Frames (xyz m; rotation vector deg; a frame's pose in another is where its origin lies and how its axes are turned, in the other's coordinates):
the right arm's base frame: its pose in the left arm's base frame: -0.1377 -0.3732 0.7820 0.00 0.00 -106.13
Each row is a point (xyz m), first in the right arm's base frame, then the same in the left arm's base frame.
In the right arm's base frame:
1: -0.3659 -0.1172 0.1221
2: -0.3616 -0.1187 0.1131
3: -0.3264 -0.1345 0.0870
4: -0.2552 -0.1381 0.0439
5: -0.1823 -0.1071 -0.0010
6: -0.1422 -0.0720 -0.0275
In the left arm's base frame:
1: -0.1486 0.0109 0.9041
2: -0.1513 0.0071 0.8951
3: -0.1762 -0.0223 0.8690
4: -0.1995 -0.0897 0.8259
5: -0.1899 -0.1683 0.7810
6: -0.1674 -0.2166 0.7545

